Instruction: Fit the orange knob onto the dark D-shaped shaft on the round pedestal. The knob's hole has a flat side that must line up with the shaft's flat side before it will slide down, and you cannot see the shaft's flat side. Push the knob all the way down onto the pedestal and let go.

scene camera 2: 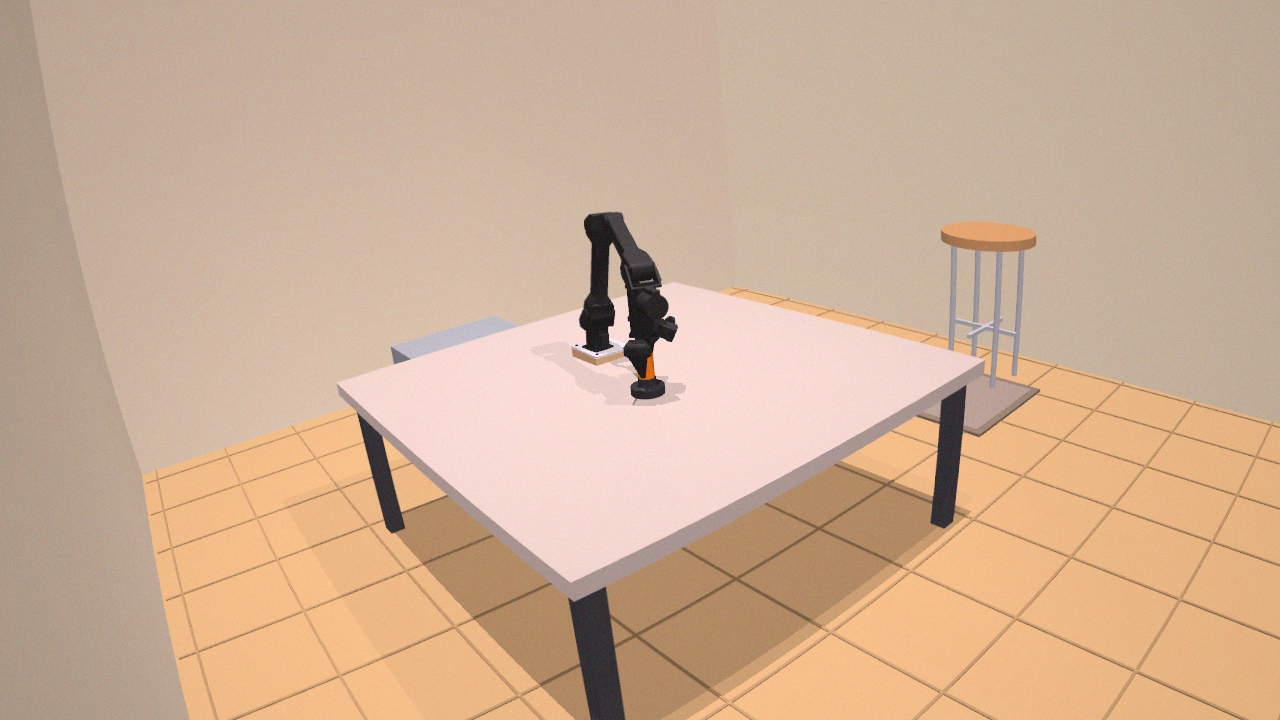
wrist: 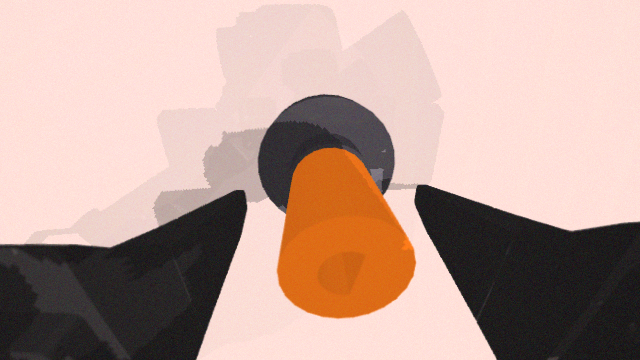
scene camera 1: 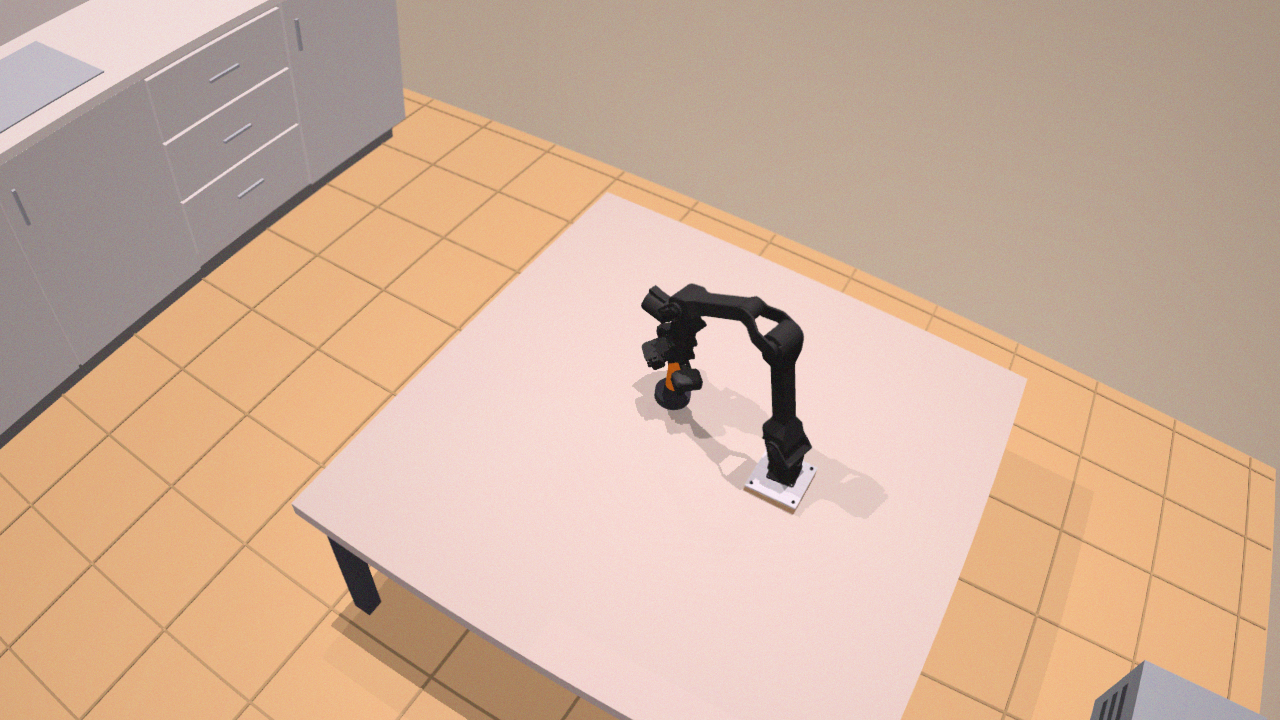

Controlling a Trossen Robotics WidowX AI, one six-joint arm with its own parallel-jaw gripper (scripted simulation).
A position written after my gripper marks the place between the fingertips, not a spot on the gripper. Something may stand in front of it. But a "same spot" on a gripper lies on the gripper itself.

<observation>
my gripper: scene camera 2; wrist 331, 196; scene camera 1
same spot on my gripper: point(scene camera 1: 657, 351) = point(scene camera 2: 665, 321)
</observation>
